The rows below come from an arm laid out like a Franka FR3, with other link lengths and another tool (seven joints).
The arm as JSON. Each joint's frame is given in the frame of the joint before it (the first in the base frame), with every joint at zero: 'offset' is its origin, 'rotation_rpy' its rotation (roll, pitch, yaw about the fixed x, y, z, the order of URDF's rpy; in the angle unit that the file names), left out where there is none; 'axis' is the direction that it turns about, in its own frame. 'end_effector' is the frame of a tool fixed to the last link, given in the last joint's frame.
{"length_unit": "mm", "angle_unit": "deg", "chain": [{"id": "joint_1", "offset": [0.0, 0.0, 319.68], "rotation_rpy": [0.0, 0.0, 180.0], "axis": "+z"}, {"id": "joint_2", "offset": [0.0, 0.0, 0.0], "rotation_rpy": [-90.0, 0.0, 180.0], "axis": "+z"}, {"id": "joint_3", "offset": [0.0, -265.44, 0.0], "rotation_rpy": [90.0, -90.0, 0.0], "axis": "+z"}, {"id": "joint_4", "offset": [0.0, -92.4, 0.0], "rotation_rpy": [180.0, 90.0, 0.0], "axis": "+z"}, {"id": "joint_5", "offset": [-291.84, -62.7, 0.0], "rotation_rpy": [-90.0, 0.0, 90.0], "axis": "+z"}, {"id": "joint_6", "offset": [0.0, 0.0, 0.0], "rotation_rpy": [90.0, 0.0, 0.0], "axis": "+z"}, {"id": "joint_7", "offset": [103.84, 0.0, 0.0], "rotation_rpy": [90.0, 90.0, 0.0], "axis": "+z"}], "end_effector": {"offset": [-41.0, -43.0, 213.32], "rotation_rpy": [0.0, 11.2, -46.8]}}
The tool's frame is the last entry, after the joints.
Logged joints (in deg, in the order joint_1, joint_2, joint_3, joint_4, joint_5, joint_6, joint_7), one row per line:
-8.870 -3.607 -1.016 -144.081 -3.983 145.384 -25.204
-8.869 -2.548 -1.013 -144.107 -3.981 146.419 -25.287
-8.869 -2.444 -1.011 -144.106 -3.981 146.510 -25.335
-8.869 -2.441 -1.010 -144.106 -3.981 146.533 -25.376
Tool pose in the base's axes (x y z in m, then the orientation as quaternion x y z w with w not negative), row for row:
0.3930 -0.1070 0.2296 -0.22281 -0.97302 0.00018 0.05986
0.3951 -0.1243 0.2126 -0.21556 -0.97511 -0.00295 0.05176
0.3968 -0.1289 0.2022 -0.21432 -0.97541 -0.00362 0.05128
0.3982 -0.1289 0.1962 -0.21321 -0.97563 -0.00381 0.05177
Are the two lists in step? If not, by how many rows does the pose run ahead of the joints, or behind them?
The pose runs 2 rows behind the joints: the pose in row i belongs to the joints in row i - 2.
